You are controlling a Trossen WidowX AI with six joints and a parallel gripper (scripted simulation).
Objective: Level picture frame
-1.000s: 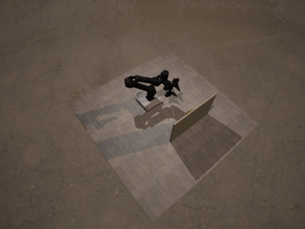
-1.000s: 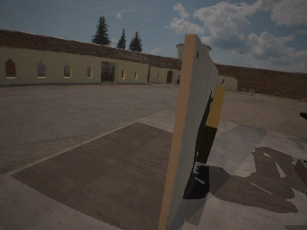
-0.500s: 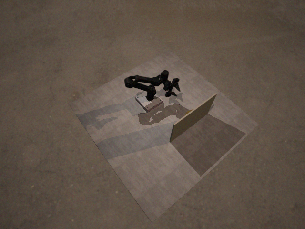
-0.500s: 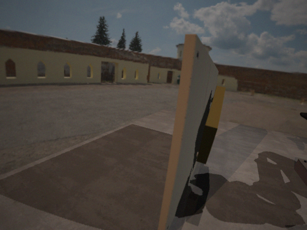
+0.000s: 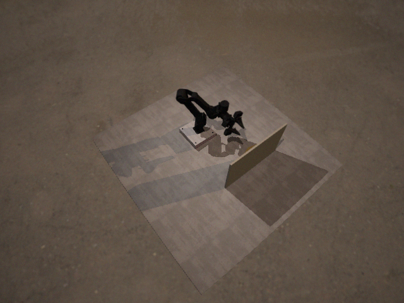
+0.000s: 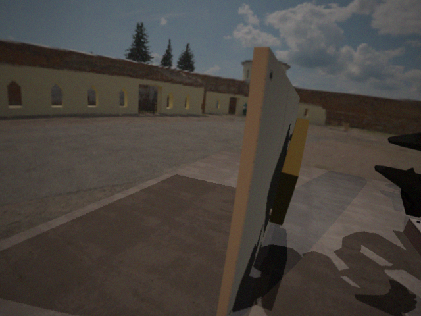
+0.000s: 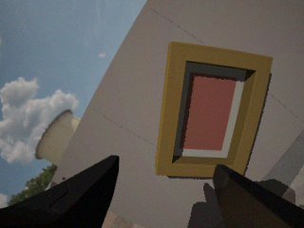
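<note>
Right now the picture frame is 150 mm ahead of my gripper tip, 60 mm below it and 10 mm to the right of it. The rest, counted from my gripper tip: wall panel: 160 mm ahead, 70 mm below.
</note>
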